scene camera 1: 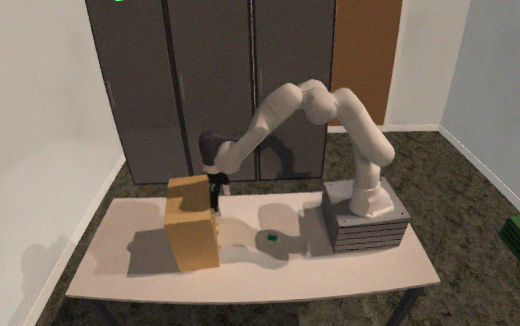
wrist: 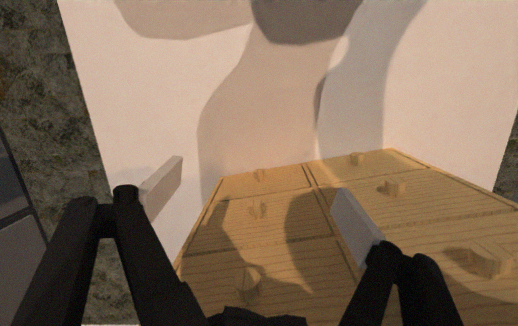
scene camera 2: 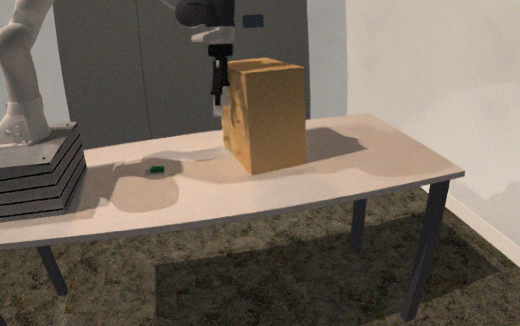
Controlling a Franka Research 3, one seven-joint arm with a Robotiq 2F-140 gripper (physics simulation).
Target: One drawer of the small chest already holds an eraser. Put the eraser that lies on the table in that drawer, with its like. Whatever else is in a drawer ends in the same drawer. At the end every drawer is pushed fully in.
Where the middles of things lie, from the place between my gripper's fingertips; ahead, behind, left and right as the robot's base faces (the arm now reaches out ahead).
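Relative to the wooden chest (scene camera 2: 275,91), my hand is 60 mm to the right of it, 150 mm short of it and 40 mm above it.
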